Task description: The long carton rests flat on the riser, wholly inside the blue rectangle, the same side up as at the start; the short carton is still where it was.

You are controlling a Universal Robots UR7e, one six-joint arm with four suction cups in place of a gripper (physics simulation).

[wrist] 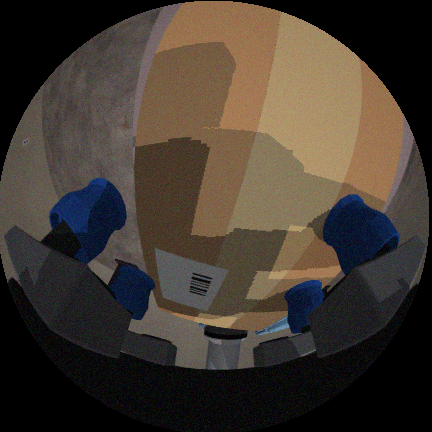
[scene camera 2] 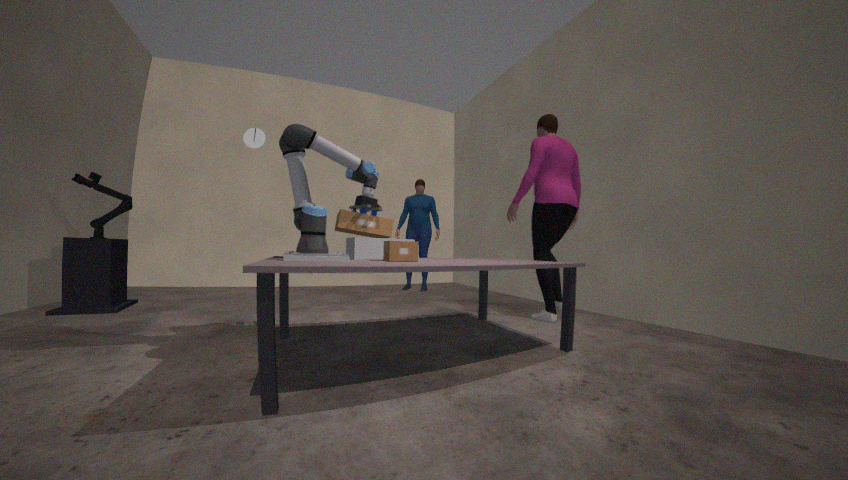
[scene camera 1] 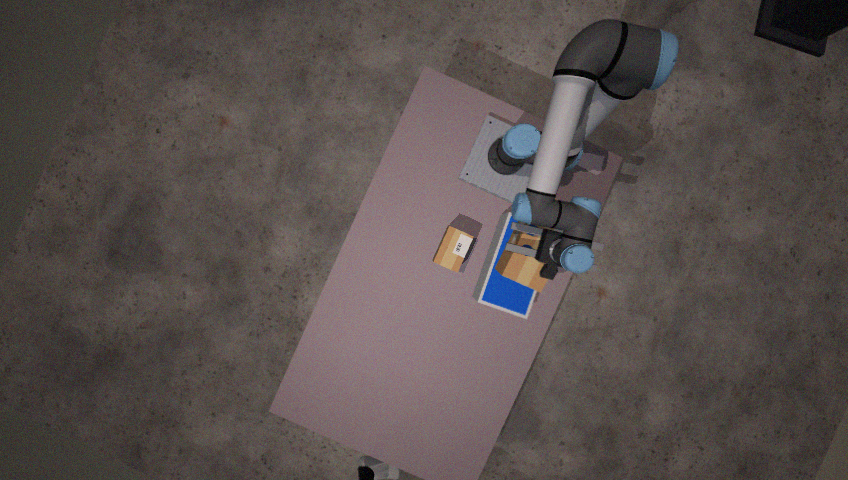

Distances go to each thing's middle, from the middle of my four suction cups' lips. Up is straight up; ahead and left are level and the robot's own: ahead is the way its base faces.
Now: the long carton (scene camera 1: 525, 270) 1 cm behind my suction cup, 2 cm to the right of it and 6 cm below it. Also, from my suction cup: short carton (scene camera 1: 454, 245) (10 cm ahead, 29 cm to the right, 21 cm below); then riser with blue rectangle (scene camera 1: 492, 289) (9 cm ahead, 4 cm to the right, 20 cm below).
